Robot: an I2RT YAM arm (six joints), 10 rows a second.
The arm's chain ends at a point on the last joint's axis. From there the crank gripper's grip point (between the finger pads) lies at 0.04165 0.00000 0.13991 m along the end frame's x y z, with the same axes.
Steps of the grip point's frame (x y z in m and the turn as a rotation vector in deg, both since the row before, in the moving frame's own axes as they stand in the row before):
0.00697 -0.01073 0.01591 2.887 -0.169 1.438
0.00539 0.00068 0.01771 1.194 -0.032 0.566
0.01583 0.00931 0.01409 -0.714 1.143 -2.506
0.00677 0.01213 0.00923 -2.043 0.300 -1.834
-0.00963 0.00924 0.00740 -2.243 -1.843 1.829
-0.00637 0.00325 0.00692 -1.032 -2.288 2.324
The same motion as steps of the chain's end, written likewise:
0.00731 -0.00472 0.01594 2.887 -0.169 1.438
0.00546 0.00318 0.01771 1.194 -0.032 0.566
0.01305 0.00945 0.01495 -0.714 1.143 -2.506
0.00598 0.00849 0.00952 -2.043 0.300 -1.834
-0.00500 0.00248 0.00627 -2.243 -1.843 1.829
-0.00067 -0.00086 0.00541 -1.032 -2.288 2.324

